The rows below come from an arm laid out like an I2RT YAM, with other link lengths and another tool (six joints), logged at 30 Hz.
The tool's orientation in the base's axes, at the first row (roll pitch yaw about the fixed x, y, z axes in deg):
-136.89, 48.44, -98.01
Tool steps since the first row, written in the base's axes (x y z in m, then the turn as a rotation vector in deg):
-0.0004, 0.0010, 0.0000, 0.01, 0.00, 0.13
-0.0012, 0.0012, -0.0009, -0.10, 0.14, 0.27
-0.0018, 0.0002, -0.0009, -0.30, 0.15, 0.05
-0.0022, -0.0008, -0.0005, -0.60, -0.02, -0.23
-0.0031, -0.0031, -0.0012, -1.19, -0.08, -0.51
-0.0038, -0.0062, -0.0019, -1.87, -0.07, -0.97
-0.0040, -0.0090, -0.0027, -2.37, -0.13, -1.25
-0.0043, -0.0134, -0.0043, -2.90, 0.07, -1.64
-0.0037, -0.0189, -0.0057, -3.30, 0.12, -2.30
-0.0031, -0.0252, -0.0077, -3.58, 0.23, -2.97
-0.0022, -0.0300, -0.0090, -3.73, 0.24, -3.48
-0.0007, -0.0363, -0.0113, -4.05, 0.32, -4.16
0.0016, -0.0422, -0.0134, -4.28, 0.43, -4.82
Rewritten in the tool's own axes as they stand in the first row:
-0.0006, 0.0009, 0.0001, -0.10, -0.07, -0.06
0.0000, 0.0019, 0.0001, -0.28, 0.03, -0.14
0.0007, 0.0017, -0.0008, -0.11, 0.26, -0.18
0.0011, 0.0012, -0.0018, 0.24, 0.48, -0.35
0.0032, 0.0007, -0.0031, 0.54, 0.96, -0.68
0.0058, -0.0004, -0.0047, 0.94, 1.62, -0.97
0.0083, -0.0016, -0.0057, 1.24, 2.03, -1.24
0.0124, -0.0034, -0.0071, 1.45, 2.68, -1.36
0.0170, -0.0065, -0.0084, 1.95, 3.27, -1.32
0.0226, -0.0098, -0.0098, 2.40, 3.82, -1.15
0.0266, -0.0127, -0.0107, 2.79, 4.15, -1.02
0.0324, -0.0165, -0.0112, 3.28, 4.72, -0.89
0.0376, -0.0206, -0.0111, 3.72, 5.24, -0.70

